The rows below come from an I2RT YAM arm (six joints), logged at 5 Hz.
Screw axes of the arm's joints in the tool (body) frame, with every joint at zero. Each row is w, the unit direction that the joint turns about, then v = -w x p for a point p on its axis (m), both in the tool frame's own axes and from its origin. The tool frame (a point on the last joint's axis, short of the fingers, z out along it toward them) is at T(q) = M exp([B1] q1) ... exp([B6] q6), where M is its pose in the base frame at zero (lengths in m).
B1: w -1 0 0 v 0 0.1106 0
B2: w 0 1 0 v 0.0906 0 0.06
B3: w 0 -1 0 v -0.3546 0 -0.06
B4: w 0 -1 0 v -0.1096 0 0
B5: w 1 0 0 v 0 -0.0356 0
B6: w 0 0 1 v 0 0 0
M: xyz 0.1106 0 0.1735 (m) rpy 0 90 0 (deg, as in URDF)
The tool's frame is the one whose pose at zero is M.
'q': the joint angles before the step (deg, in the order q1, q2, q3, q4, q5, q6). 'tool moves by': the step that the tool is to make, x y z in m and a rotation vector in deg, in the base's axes. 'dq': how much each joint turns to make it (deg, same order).
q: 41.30, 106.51, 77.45, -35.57, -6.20, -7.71
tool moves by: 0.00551, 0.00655, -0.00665, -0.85, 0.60, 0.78
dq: 0.18, 2.50, 1.97, -0.55, -0.03, -0.65
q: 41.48, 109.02, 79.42, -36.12, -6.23, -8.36
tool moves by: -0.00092, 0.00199, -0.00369, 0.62, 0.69, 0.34
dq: 0.23, 0.39, -0.34, 0.66, -0.89, 0.28
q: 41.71, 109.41, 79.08, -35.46, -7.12, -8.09
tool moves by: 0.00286, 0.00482, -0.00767, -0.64, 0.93, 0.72
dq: 0.21, 1.98, 1.11, -0.31, -0.33, -0.41
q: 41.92, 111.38, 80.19, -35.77, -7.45, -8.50
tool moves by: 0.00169, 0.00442, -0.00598, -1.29, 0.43, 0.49
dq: 0.36, 1.66, 1.15, -0.72, 0.57, -0.38
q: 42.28, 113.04, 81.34, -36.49, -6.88, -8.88
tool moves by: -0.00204, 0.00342, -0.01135, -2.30, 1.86, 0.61
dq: 0.59, 1.92, 0.53, -1.56, 0.40, -0.17
